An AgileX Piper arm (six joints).
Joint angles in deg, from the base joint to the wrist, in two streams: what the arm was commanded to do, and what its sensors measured. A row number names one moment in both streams.
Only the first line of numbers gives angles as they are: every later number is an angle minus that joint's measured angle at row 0.
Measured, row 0:
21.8, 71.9, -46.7, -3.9, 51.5, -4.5
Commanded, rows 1 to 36:
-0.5, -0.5, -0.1, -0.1, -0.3, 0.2
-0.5, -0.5, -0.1, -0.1, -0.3, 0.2
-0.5, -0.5, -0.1, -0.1, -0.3, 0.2
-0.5, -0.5, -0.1, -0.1, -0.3, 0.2
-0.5, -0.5, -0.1, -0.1, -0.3, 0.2
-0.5, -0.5, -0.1, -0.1, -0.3, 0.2
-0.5, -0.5, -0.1, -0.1, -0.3, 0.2
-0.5, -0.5, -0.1, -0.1, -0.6, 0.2
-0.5, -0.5, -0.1, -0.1, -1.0, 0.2
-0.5, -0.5, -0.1, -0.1, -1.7, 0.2
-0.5, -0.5, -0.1, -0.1, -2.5, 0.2
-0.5, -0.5, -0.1, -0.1, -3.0, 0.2
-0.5, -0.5, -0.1, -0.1, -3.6, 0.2
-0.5, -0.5, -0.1, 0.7, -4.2, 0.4
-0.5, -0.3, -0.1, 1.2, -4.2, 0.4
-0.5, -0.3, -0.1, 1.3, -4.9, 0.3
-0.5, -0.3, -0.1, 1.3, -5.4, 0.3
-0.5, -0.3, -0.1, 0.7, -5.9, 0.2
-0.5, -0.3, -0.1, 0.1, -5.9, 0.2
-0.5, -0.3, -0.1, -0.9, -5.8, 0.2
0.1, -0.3, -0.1, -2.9, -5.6, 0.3
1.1, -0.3, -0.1, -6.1, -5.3, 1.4
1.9, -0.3, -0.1, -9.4, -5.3, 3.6
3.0, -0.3, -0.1, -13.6, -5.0, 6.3
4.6, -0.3, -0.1, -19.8, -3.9, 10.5
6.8, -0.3, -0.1, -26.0, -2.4, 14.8
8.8, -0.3, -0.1, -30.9, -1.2, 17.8
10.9, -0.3, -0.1, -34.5, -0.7, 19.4
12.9, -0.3, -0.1, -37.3, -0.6, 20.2
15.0, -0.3, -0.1, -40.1, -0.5, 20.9
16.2, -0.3, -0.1, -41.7, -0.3, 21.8
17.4, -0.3, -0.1, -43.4, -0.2, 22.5
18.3, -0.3, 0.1, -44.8, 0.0, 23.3
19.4, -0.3, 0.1, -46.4, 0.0, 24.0
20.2, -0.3, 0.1, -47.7, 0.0, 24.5
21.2, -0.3, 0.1, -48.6, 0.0, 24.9
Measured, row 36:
17.7, 0.0, 0.0, -42.5, -0.2, 22.2
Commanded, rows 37 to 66:
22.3, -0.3, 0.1, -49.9, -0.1, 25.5
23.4, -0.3, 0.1, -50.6, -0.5, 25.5
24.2, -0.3, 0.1, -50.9, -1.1, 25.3
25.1, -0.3, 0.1, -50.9, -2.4, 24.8
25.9, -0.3, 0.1, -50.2, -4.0, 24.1
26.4, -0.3, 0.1, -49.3, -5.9, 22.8
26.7, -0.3, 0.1, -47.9, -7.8, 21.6
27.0, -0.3, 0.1, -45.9, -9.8, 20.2
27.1, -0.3, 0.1, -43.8, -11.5, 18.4
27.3, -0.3, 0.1, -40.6, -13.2, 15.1
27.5, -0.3, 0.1, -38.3, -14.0, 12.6
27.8, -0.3, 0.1, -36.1, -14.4, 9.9
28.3, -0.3, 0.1, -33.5, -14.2, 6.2
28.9, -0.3, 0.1, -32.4, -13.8, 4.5
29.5, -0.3, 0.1, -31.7, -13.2, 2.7
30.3, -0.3, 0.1, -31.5, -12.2, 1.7
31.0, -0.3, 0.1, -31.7, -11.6, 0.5
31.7, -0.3, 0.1, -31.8, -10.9, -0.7
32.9, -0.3, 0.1, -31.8, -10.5, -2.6
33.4, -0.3, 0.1, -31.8, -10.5, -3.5
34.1, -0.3, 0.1, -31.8, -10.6, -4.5
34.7, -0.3, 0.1, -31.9, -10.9, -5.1
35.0, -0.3, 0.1, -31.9, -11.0, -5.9
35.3, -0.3, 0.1, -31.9, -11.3, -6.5
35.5, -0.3, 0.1, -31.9, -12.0, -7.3
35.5, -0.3, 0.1, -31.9, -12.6, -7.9
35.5, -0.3, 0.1, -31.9, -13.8, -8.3
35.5, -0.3, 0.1, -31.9, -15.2, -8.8
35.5, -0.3, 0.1, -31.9, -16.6, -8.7
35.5, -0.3, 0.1, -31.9, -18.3, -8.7
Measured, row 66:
35.4, 0.0, 0.0, -31.9, -13.1, -7.3
